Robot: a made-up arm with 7 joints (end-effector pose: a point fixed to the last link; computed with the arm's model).
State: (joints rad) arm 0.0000 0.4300 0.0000 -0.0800 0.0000 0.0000 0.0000
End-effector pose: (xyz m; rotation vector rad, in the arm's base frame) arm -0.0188 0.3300 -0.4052 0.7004 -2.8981 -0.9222
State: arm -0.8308 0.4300 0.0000 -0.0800 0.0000 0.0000 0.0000
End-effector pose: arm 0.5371 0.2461 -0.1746 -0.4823 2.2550 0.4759
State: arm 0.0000 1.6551 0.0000 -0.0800 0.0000 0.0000 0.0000
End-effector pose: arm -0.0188 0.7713 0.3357 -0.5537 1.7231 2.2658
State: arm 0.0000 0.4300 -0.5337 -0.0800 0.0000 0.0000 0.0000
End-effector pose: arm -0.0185 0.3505 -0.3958 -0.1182 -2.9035 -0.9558
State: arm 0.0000 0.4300 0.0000 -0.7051 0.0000 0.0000 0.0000
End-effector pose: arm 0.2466 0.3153 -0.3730 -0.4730 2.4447 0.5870
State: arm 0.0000 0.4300 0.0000 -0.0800 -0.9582 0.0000 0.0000
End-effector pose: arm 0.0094 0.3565 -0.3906 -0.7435 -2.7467 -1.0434
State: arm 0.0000 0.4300 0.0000 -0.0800 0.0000 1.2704 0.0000
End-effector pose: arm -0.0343 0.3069 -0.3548 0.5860 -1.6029 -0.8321
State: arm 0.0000 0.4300 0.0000 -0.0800 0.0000 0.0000 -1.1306
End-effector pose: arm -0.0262 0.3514 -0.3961 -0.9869 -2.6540 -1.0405
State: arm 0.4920 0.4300 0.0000 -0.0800 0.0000 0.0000 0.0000
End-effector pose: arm -0.3745 0.2995 -0.3214 0.6200 -2.3983 -0.9191
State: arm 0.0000 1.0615 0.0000 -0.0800 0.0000 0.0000 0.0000
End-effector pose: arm -0.0188 0.6750 -0.0922 -0.6555 2.3943 1.7232
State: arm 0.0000 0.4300 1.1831 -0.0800 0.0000 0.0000 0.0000
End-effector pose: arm 0.0168 0.3012 -0.4184 -2.1998 1.9992 0.5695
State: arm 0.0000 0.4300 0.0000 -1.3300 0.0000 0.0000 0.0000
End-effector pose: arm 0.4411 0.2386 -0.2058 -0.2658 1.9190 0.2898
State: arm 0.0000 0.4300 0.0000 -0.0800 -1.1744 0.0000 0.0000
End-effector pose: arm 0.0188 0.3582 -0.3890 -1.0474 -2.6275 -1.0386
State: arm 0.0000 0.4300 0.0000 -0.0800 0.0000 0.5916 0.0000
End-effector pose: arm -0.0350 0.3204 -0.3841 0.6642 -2.2874 -0.9085
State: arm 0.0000 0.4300 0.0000 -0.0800 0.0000 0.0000 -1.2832
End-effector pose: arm -0.0251 0.3543 -0.3946 -1.1950 -2.5568 -1.0318
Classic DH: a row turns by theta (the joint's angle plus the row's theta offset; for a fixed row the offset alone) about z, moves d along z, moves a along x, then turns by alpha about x. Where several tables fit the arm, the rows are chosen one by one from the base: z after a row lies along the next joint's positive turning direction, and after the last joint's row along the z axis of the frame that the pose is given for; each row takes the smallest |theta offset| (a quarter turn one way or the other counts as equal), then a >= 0, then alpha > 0; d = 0 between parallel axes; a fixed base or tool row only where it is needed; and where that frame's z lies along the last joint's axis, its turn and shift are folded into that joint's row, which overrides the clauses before.
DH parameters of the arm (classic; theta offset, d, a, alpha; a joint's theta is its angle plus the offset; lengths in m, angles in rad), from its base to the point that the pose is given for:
base (fixed): 0 0.2759 -0.019 -1.2217
joint 1: 1.5708 0.0232 0.0049 1.5708
joint 2: 1.2217 0.0416 0.004 -1.5708
joint 3: -1.5708 -0.3215 0.0365 -1.5708
joint 4: 0 -0.0228 -0.0687 1.5708
joint 5: 0 -0.3851 -0.0103 -1.5708
joint 6: 0 0.0296 -0.0183 1.5708
joint 7: 0.99 -0.0266 -0.0226 -2.8636
tool (fixed): -2.5856 0.0095 0 0

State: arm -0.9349 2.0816 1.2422 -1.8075 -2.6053 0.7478 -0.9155
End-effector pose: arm -0.2389 0.0403 0.7128 1.6284 0.5239 -0.8687
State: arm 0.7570 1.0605 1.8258 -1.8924 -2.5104 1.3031 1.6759
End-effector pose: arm 0.0093 0.4113 0.5415 0.2818 -1.2321 1.7542
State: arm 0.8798 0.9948 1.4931 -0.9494 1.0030 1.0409 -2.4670
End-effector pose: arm -0.2407 0.7055 0.2004 -0.6157 -2.4417 -1.5574
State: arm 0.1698 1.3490 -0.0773 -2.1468 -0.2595 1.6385 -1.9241
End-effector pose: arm 0.3856 0.2566 0.1759 -1.5963 -0.7478 -1.7576
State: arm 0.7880 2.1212 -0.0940 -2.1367 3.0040 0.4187 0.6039
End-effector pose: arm 0.2528 0.2656 0.0105 1.9154 -1.5289 0.6338
